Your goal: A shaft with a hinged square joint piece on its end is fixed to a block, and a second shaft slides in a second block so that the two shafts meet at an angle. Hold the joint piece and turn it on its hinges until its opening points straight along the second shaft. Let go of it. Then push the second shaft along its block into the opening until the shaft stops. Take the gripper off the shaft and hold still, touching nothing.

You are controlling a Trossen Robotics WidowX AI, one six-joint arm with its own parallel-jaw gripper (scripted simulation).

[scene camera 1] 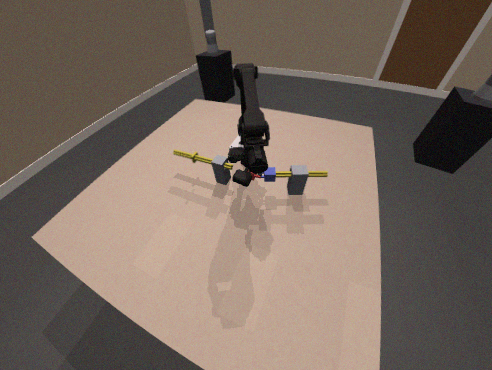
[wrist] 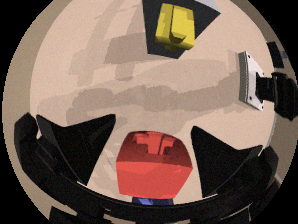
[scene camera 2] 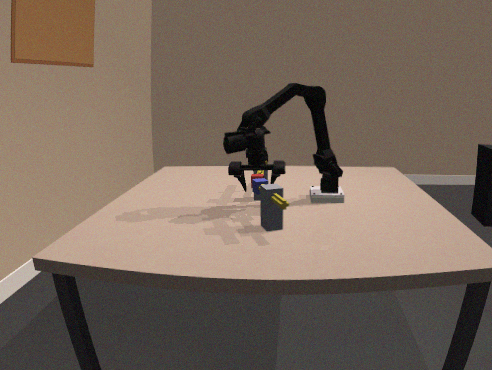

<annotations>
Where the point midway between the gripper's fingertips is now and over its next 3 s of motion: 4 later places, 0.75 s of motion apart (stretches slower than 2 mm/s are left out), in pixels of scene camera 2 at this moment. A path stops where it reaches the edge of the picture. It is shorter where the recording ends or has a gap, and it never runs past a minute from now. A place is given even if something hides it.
My gripper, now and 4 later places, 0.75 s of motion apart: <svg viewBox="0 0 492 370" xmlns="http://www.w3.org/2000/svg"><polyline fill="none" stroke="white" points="258,191 257,183 255,165 256,145 257,149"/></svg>
</annotations>
